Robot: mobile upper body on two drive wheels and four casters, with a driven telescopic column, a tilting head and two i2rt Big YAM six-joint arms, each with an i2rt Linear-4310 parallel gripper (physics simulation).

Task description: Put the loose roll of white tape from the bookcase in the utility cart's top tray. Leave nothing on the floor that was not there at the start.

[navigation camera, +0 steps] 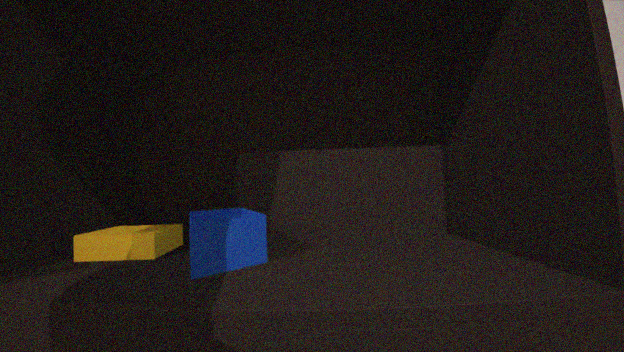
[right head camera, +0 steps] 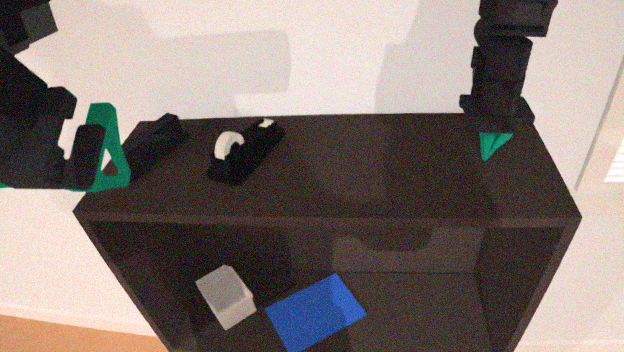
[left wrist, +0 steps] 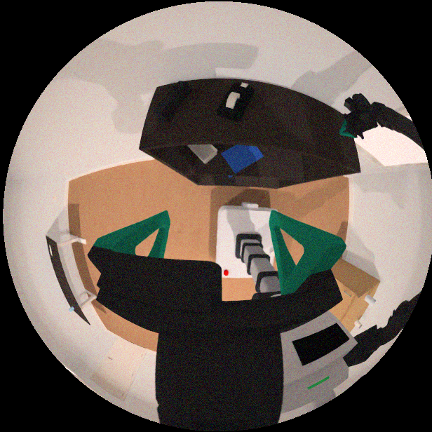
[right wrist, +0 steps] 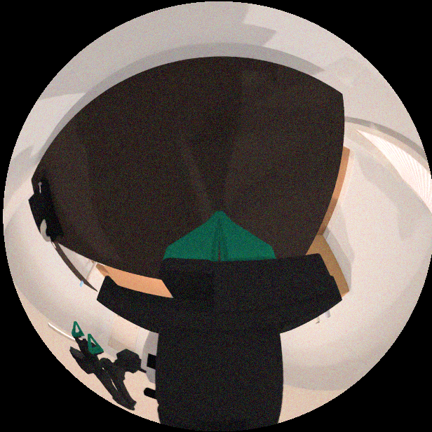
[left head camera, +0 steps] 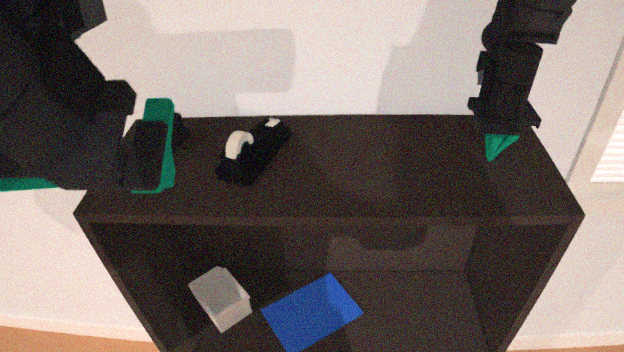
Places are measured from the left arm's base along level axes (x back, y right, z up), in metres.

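Pixels of known places: left gripper, fingertip midpoint: (right head camera: 81, 178) (left head camera: 119, 179); right gripper, fingertip midpoint: (right head camera: 483, 158) (left head camera: 488, 159).
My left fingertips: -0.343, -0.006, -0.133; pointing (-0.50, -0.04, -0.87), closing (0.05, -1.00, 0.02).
Behind a point stands the place of what it marks, as x, y, z.
The loose roll of white tape does not show in any view. The dark brown bookcase (left head camera: 375, 165) @(-0.635, 0.232, -0.350) (right head camera: 375, 165) @(-0.635, 0.248, -0.350) (left wrist: 295, 115) (right wrist: 200, 125) stands against the wall. My right gripper (left head camera: 490, 159) @(-0.655, 0.427, -0.349) (right head camera: 484, 159) @(-0.655, 0.427, -0.349) (left wrist: 339, 133) (right wrist: 219, 216) is shut with its green fingertips together, nothing between them, over the right part of the bookcase top. My left gripper (left wrist: 219, 215) (right wrist: 81, 327) is open and empty, its fingers wide apart, in front of the bookcase's left side. I cannot make out the utility cart or its top tray.
A black tape dispenser (left head camera: 265, 147) @(-0.662, 0.044, -0.334) (right head camera: 252, 152) @(-0.648, 0.039, -0.334) with a white roll sits on the bookcase top. A long black object (right head camera: 155, 145) @(-0.651, -0.144, -0.319) lies left of it. Below are a grey-white box (left head camera: 220, 300) @(-0.658, -0.135, -0.818) and a blue box (left head camera: 310, 315) (navigation camera: 225, 245); a yellow block (navigation camera: 115, 245) @(-0.633, -0.135, -1.284) also shows.
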